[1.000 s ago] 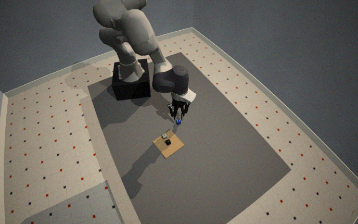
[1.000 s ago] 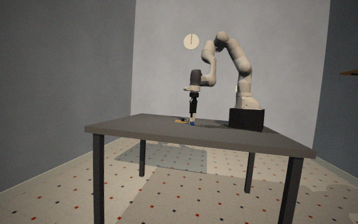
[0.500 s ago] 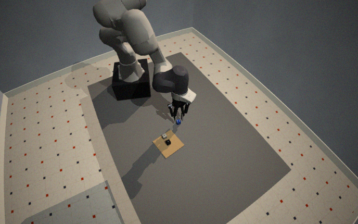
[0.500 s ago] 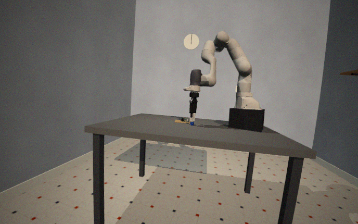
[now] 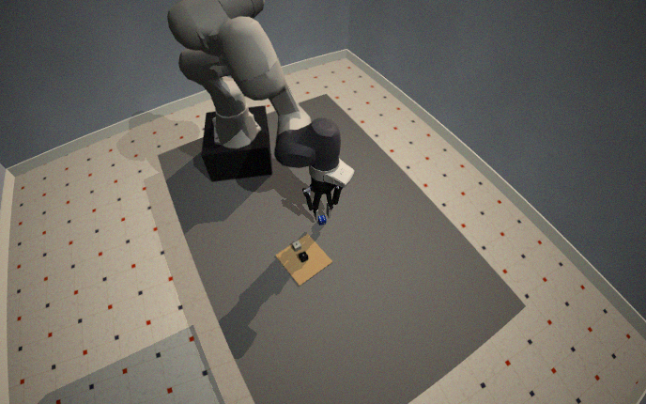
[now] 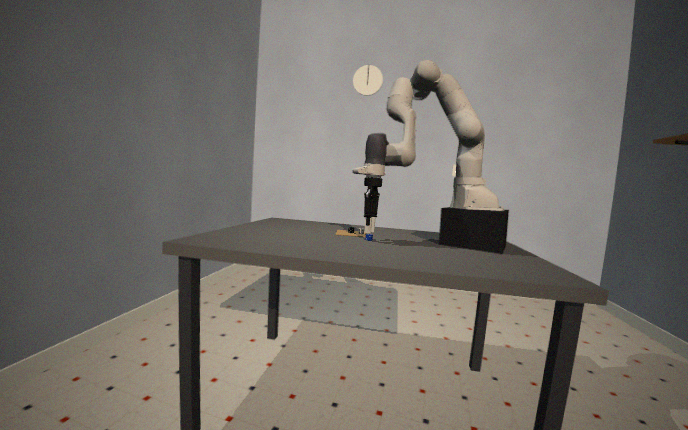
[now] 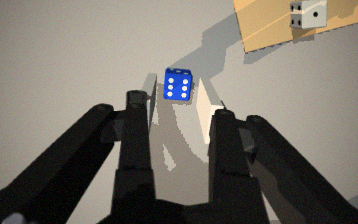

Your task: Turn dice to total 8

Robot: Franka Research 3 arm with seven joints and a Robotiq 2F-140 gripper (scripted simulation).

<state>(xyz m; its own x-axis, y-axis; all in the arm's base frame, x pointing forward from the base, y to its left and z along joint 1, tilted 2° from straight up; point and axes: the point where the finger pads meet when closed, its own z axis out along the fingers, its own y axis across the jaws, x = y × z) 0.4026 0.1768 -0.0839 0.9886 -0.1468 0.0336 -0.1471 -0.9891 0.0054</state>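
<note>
My hand is 5 cm above the blue die. The rest, counted from my hand: black die 11 cm ahead, 12 cm to the right, 5 cm below; white die 6 cm ahead, 13 cm to the right, 5 cm below; tan mat 11 cm ahead, 12 cm to the right, 6 cm below.
</note>
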